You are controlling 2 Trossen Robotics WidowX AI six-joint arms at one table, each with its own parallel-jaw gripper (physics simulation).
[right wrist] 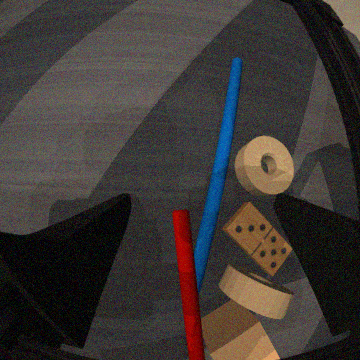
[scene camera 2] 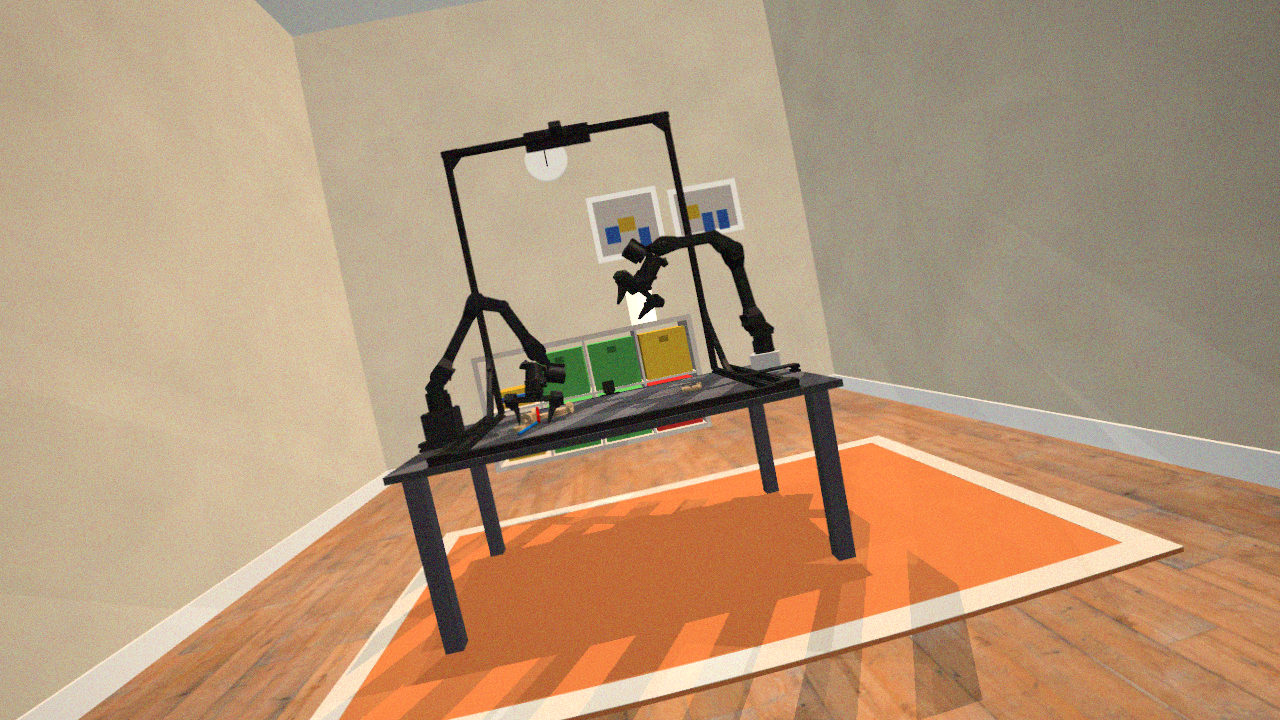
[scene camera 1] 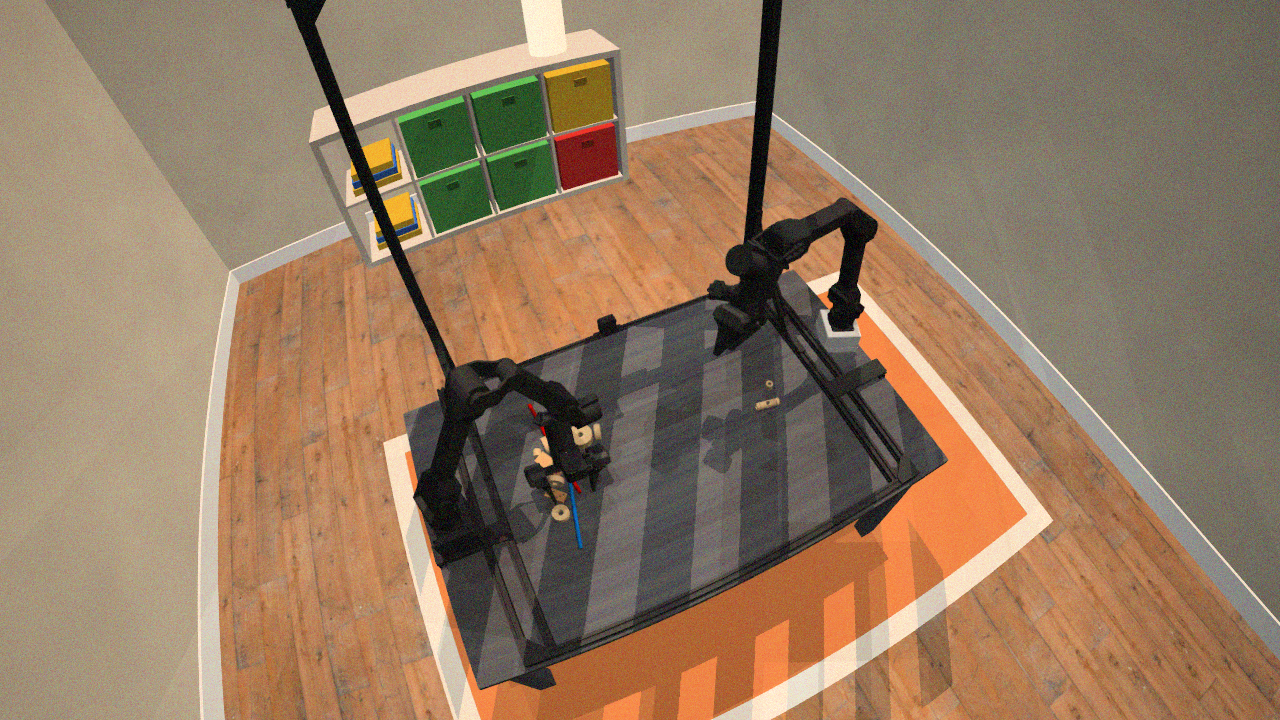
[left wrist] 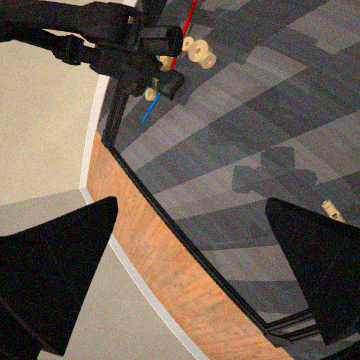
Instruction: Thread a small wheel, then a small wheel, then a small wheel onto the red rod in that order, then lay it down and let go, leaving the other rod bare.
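Places are measured from the left arm's base along level axes (x ahead, y left, z up), in centimetres.
Pixels of known places: left gripper, between the fingertips: [scene camera 2: 628, 311] [scene camera 1: 723, 352] [left wrist: 193, 204]; right gripper, between the fingertips: [right wrist: 204, 200] [scene camera 2: 534, 423] [scene camera 1: 574, 497] [left wrist: 160, 92]; left arm's base, origin of its link: [scene camera 2: 765, 351] [scene camera 1: 840, 322]; right arm's base, origin of its link: [scene camera 2: 440, 410] [scene camera 1: 446, 519] [left wrist: 96, 56].
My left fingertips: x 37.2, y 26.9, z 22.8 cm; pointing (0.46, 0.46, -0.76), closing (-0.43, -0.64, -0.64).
Observation:
Ahead of a thing's pixels: the offset from my left fingertips to its top centre. "pt": to the spot under its first point.
The red rod {dx +38.1, dy +4.3, dz -26.7 cm} [scene camera 1: 532, 411] [left wrist: 189, 20] [right wrist: 186, 270] lies beside the blue rod {dx +32.5, dy +20.2, dz -28.6 cm} [scene camera 1: 576, 530] [scene camera 2: 528, 429] [left wrist: 150, 109] [right wrist: 220, 165]; in the right wrist view they meet, with no wheel on their visible parts. A pale wheel {dx +35.5, dy +21.0, dz -28.2 cm} [scene camera 1: 553, 514] [right wrist: 250, 172] lies right of the blue rod there. Another round piece {dx +36.9, dy +13.6, dz -25.6 cm} [right wrist: 245, 294] is tilted below. More pale discs {dx +31.7, dy +1.2, dz -27.5 cm} [scene camera 1: 581, 427] [left wrist: 194, 46] lie near the red rod; their sizes are hard to tell. My right gripper [scene camera 1: 569, 483] [scene camera 2: 534, 419] [right wrist: 204, 200] is open, low over these pieces. My left gripper [scene camera 1: 716, 322] [scene camera 2: 631, 308] [left wrist: 193, 204] is open, high above the table.
A domino-like tile {dx +37.0, dy +16.3, dz -28.8 cm} [right wrist: 258, 239] and a wooden block {pt dx +36.6, dy +11.3, dz -26.6 cm} [right wrist: 240, 332] lie near the wheels. A light cylindrical piece with a hole {dx -13.9, dy -5.9, dz -27.7 cm} [scene camera 1: 773, 402] [scene camera 2: 691, 386] [left wrist: 327, 207] and a tiny ring lie to the right in scene camera 1. Dark frame rails run along both table ends.

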